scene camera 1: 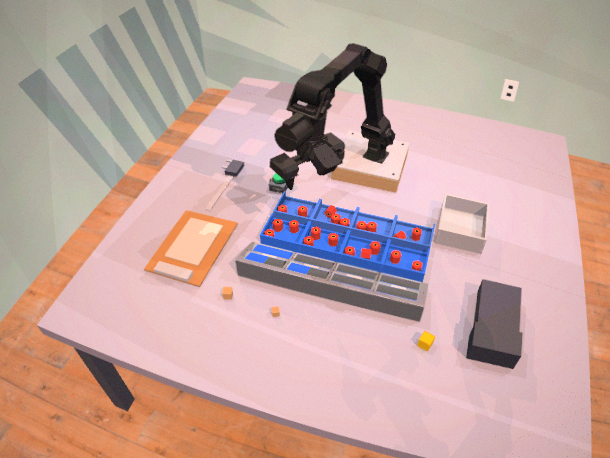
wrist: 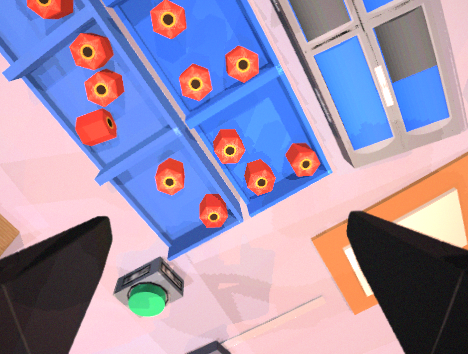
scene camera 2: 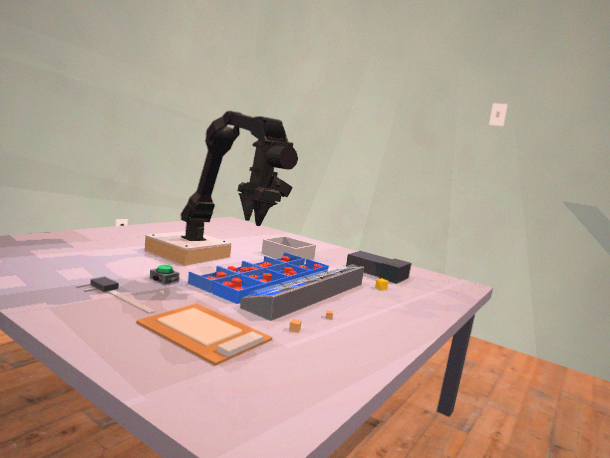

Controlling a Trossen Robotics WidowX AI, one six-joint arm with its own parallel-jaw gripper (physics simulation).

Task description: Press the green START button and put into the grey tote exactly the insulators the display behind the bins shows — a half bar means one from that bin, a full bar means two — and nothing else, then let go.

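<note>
My gripper [scene camera 1: 291, 183] [scene camera 2: 253, 221] [wrist: 231, 225] is open and empty, above the table by the bins' left end. The green START button [scene camera 1: 278, 177] [scene camera 2: 164, 269] [wrist: 146, 300] sits on a dark housing near the left finger in the wrist view. The blue bins [scene camera 1: 428, 255] [scene camera 2: 201, 283] [wrist: 235, 95] form two rows and hold red insulators [scene camera 1: 294, 226] [wrist: 170, 177]; the leftmost back bin holds two, the leftmost front bin three. The display [scene camera 1: 325, 292] [scene camera 2: 320, 295] [wrist: 360, 157] shows one full and one half blue bar in its leftmost panel, a half bar in the second. The grey tote [scene camera 1: 460, 243] [scene camera 2: 279, 249] looks empty.
An orange clipboard [scene camera 1: 227, 235] [scene camera 2: 150, 324], a black plug [scene camera 1: 234, 168] [scene camera 2: 104, 284] and a pale strip [scene camera 1: 219, 193] lie left. Small orange cubes [scene camera 1: 227, 293] [scene camera 2: 295, 326], a yellow cube [scene camera 1: 426, 341] [scene camera 2: 381, 284] and a dark block [scene camera 1: 497, 320] [scene camera 2: 380, 267] lie around the display.
</note>
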